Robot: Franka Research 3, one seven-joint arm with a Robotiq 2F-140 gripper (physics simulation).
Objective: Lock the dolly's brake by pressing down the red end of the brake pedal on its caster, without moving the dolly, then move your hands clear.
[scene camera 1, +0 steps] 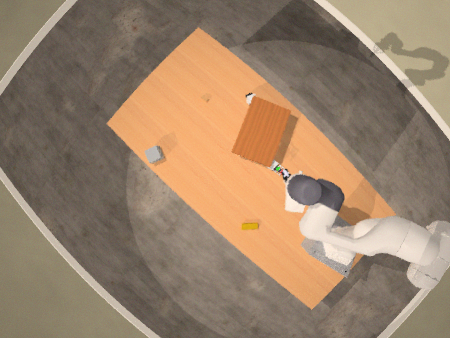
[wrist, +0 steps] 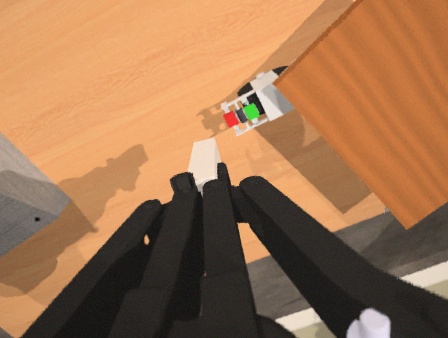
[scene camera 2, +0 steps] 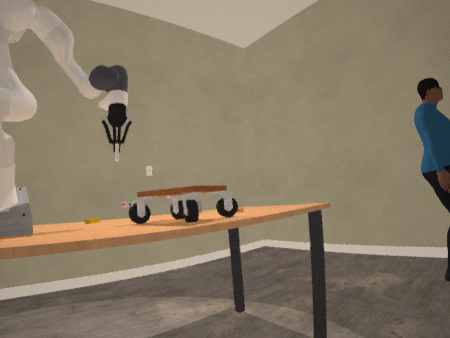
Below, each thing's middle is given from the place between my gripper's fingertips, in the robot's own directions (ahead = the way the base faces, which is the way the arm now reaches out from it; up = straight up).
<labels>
The caster [wrist: 275,104] lies 210 mm below my hand, 70 mm ahead of it and 40 mm to the right of it. From my hand the other things lie so: dolly [scene camera 1: 263,126]: 200 mm below, 200 mm ahead, 140 mm to the right.
</labels>
